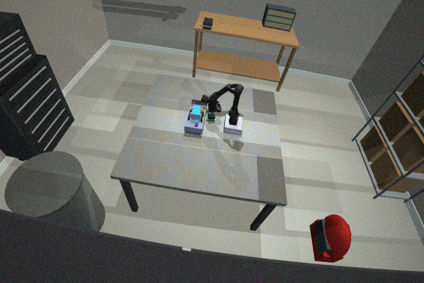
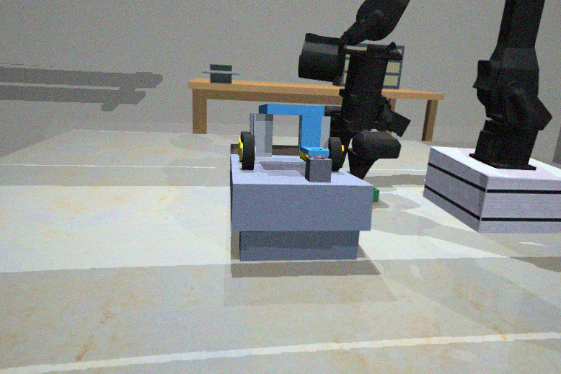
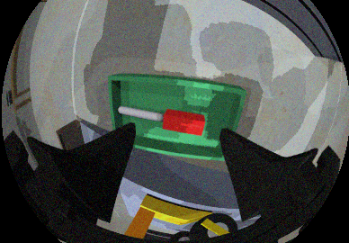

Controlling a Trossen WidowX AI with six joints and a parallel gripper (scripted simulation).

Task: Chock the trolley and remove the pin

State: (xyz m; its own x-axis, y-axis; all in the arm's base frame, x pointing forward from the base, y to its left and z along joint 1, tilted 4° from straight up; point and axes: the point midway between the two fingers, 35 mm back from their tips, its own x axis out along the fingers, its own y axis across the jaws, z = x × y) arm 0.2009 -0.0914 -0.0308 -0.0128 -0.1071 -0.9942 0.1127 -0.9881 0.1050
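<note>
My gripper tip is now 2 cm to the left of the red-headed stop pin and 2 cm above it. Also, from my gripper tip: yellow chock: 7 cm ahead, 5 cm above, 1 cm to the left; trolley: 13 cm ahead, 9 cm to the left, 8 cm above; green tray: 4 cm below, 1 cm to the right.
</note>
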